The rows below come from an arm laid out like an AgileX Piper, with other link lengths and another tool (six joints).
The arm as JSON. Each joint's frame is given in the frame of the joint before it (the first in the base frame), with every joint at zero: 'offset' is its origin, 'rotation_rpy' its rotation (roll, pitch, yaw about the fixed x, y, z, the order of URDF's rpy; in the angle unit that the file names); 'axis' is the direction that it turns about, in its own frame. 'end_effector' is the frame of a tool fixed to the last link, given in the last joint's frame.
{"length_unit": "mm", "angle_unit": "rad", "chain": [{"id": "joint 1", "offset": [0.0, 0.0, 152.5], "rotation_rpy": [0.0, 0.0, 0.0], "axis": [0.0, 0.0, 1.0]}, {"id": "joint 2", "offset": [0.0, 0.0, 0.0], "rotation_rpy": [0.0, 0.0, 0.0], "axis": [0.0, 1.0, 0.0]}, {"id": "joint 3", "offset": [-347.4, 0.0, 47.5], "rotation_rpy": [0.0, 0.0, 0.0], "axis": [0.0, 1.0, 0.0]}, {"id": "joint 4", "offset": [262.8, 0.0, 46.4], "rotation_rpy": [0.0, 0.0, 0.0], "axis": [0.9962, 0.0, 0.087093]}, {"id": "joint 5", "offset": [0.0, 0.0, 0.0], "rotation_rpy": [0.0, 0.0, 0.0], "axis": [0.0, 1.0, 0.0]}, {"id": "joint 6", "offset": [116.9, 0.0, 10.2], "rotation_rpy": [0.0, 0.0, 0.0], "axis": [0.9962, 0.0, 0.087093]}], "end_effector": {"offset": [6.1, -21.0, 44.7], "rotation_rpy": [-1.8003, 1.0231, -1.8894]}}
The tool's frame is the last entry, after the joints.
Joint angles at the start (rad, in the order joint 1, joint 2, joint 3, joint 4, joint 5, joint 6):
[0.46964, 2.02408, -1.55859, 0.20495, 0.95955, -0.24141]
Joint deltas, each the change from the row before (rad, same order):
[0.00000, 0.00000, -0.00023, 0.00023, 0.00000, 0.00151]
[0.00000, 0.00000, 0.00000, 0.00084, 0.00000, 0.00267]
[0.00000, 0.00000, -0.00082, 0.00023, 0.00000, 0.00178]
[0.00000, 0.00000, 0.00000, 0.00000, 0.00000, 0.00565]
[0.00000, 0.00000, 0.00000, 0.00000, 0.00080, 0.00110]
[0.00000, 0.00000, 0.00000, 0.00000, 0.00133, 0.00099]
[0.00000, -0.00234, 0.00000, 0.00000, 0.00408, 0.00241]
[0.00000, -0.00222, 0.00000, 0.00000, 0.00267, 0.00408]
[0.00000, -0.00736, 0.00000, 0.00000, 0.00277, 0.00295]
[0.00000, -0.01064, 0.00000, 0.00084, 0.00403, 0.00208]
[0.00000, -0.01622, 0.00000, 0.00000, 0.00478, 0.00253]
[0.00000, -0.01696, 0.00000, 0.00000, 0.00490, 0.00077]
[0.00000, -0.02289, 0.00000, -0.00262, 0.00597, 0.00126]
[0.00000, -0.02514, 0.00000, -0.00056, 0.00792, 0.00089]
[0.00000, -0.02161, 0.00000, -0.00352, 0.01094, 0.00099]
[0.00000, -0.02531, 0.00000, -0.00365, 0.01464, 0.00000]
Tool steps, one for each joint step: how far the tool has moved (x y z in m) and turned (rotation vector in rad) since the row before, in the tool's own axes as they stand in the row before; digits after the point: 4 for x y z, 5 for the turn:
[0.0000, -0.0001, -0.0001, -0.00038, -0.00031, 0.00156]
[0.0001, 0.0000, 0.0000, -0.00123, -0.00048, 0.00295]
[-0.0001, -0.0001, -0.0002, -0.00008, -0.00077, 0.00181]
[0.0002, -0.0002, 0.0001, -0.00134, 0.00000, 0.00549]
[0.0001, 0.0000, 0.0001, -0.00080, 0.00058, 0.00094]
[0.0001, 0.0001, 0.0001, -0.00113, 0.00096, 0.00074]
[0.0005, 0.0004, -0.0009, -0.00187, 0.00111, 0.00162]
[0.0005, 0.0003, -0.0010, -0.00139, 0.00018, 0.00347]
[0.0007, 0.0006, -0.0037, 0.00194, -0.00382, 0.00223]
[0.0010, 0.0010, -0.0053, 0.00269, -0.00598, 0.00143]
[0.0014, 0.0014, -0.0082, 0.00607, -0.00939, 0.00124]
[0.0015, 0.0015, -0.0086, 0.00685, -0.00990, -0.00052]
[0.0021, 0.0019, -0.0116, 0.01153, -0.01233, -0.00139]
[0.0024, 0.0024, -0.0126, 0.01023, -0.01384, -0.00130]
[0.0026, 0.0022, -0.0105, 0.00827, -0.00709, -0.00268]
[0.0032, 0.0029, -0.0121, 0.00849, -0.00716, -0.00428]

